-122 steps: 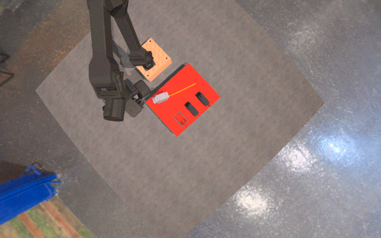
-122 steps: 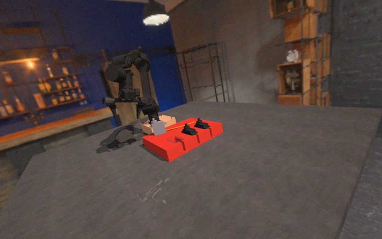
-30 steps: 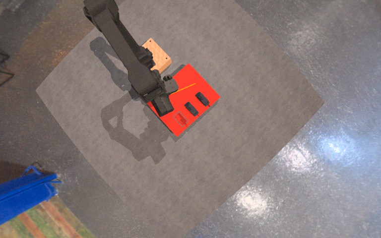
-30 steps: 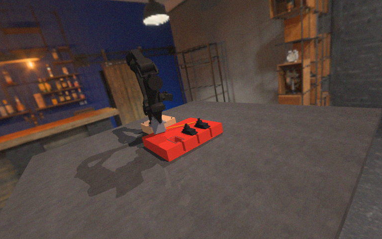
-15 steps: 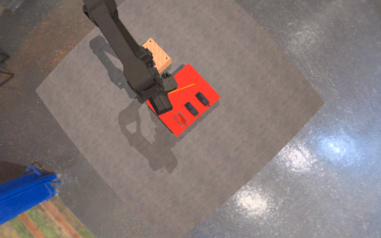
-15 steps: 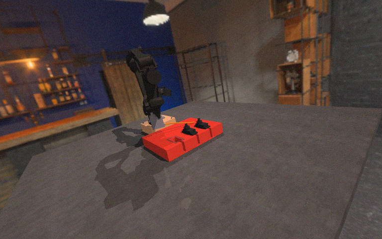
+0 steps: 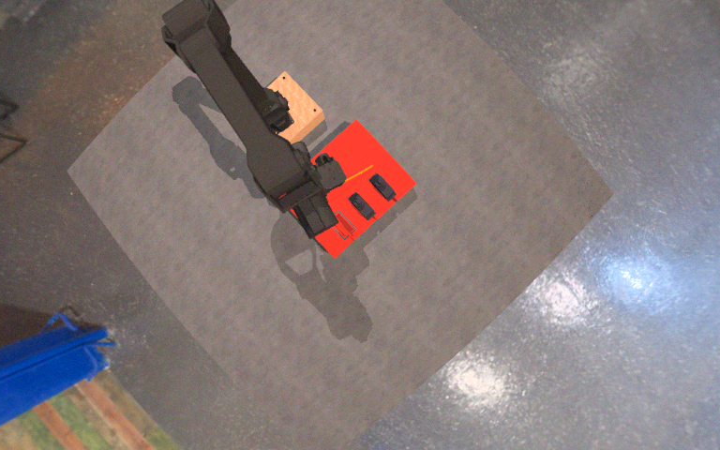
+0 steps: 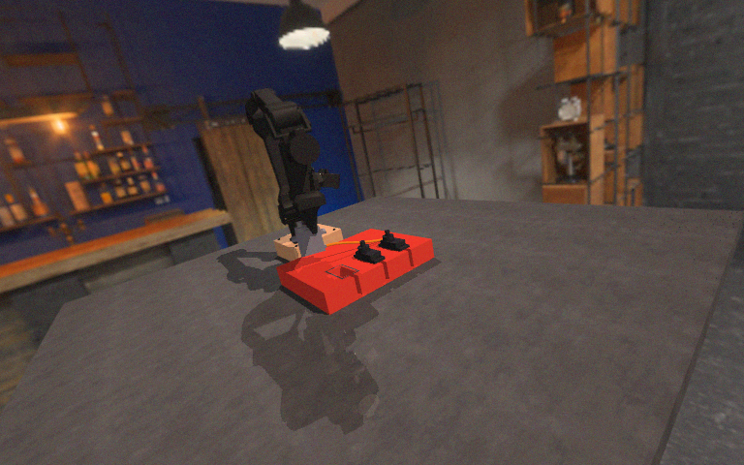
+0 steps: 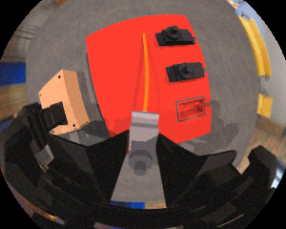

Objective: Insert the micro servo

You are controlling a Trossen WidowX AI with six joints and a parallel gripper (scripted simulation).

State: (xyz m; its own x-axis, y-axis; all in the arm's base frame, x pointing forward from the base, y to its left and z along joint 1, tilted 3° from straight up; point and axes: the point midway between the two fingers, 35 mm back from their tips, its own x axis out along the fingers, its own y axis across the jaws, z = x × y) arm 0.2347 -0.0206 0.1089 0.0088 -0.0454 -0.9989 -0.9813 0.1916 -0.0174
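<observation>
My gripper tip is 10 cm above the red deck, 7 cm to the right of it and 2 cm past it.
</observation>
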